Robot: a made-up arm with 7 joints. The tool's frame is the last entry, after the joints.
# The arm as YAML. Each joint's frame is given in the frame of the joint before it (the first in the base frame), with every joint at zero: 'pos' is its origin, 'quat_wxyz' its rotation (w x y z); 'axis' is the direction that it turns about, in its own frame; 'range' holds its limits. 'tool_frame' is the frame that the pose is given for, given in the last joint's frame.
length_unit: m
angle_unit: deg
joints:
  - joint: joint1
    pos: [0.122, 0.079, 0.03]
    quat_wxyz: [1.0, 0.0, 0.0, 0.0]
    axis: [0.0, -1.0, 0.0]
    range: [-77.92, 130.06]
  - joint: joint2
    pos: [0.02, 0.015, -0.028]
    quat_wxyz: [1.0, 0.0, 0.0, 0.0]
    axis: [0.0, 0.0, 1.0]
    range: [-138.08, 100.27]
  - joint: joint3
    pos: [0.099, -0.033, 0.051]
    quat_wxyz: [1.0, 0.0, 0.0, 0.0]
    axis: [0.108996, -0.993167, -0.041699]
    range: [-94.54, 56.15]
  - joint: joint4
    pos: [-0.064, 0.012, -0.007]
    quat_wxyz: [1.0, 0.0, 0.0, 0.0]
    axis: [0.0, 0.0, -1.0]
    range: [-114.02, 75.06]
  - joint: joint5
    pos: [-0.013, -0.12, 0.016]
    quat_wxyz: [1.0, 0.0, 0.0, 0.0]
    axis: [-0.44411, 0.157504, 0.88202]
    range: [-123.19, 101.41]
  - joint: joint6
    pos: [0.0, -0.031, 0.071]
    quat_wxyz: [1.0, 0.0, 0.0, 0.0]
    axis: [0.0, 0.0, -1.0]
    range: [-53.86, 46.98]
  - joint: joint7
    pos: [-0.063, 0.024, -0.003]
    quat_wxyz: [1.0, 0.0, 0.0, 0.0]
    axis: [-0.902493, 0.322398, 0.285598]
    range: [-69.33, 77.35]
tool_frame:
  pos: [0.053, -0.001, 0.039]
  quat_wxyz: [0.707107, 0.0, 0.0, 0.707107]
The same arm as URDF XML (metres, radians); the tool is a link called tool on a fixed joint. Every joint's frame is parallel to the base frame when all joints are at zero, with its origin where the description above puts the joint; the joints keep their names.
<robot name="arm">
  <joint name="joint1" type="revolute">
    <parent link="base_link"/>
    <child link="link1"/>
    <origin xyz="0.1220 0.0790 0.0300" rpy="0.0000 0.0000 0.0000"/>
    <axis xyz="0 -1 0"/>
    <limit lower="-1.3600" upper="2.2700"/>
  </joint>
  <joint name="joint2" type="revolute">
    <parent link="link1"/>
    <child link="link2"/>
    <origin xyz="0.0200 0.0150 -0.0280" rpy="0.0000 0.0000 0.0000"/>
    <axis xyz="0 0 1"/>
    <limit lower="-2.4100" upper="1.7500"/>
  </joint>
  <joint name="joint3" type="revolute">
    <parent link="link2"/>
    <child link="link3"/>
    <origin xyz="0.0990 -0.0330 0.0510" rpy="0.0000 0.0000 0.0000"/>
    <axis xyz="0.108996 -0.993167 -0.041699"/>
    <limit lower="-1.6500" upper="0.9800"/>
  </joint>
  <joint name="joint4" type="revolute">
    <parent link="link3"/>
    <child link="link4"/>
    <origin xyz="-0.0640 0.0120 -0.0070" rpy="0.0000 0.0000 0.0000"/>
    <axis xyz="0 0 -1"/>
    <limit lower="-1.9900" upper="1.3100"/>
  </joint>
  <joint name="joint5" type="revolute">
    <parent link="link4"/>
    <child link="link5"/>
    <origin xyz="-0.0130 -0.1200 0.0160" rpy="0.0000 0.0000 0.0000"/>
    <axis xyz="-0.44411 0.157504 0.88202"/>
    <limit lower="-2.1501" upper="1.7699"/>
  </joint>
  <joint name="joint6" type="revolute">
    <parent link="link5"/>
    <child link="link6"/>
    <origin xyz="0.0000 -0.0310 0.0710" rpy="0.0000 0.0000 0.0000"/>
    <axis xyz="0 0 -1"/>
    <limit lower="-0.9400" upper="0.8200"/>
  </joint>
  <joint name="joint7" type="revolute">
    <parent link="link6"/>
    <child link="link7"/>
    <origin xyz="-0.0630 0.0240 -0.0030" rpy="0.0000 0.0000 0.0000"/>
    <axis xyz="-0.902493 0.322398 0.285598"/>
    <limit lower="-1.2100" upper="1.3500"/>
  </joint>
  <joint name="tool_fixed" type="fixed">
    <parent link="link7"/>
    <child link="tool"/>
    <origin xyz="0.0530 -0.0010 0.0390" rpy="0.0000 0.0000 1.5708"/>
  </joint>
  <link name="base_link"/>
  <link name="link1"/>
  <link name="link2"/>
  <link name="link3"/>
  <link name="link4"/>
  <link name="link5"/>
  <link name="link6"/>
  <link name="link7"/>
  <link name="tool"/>
</robot>

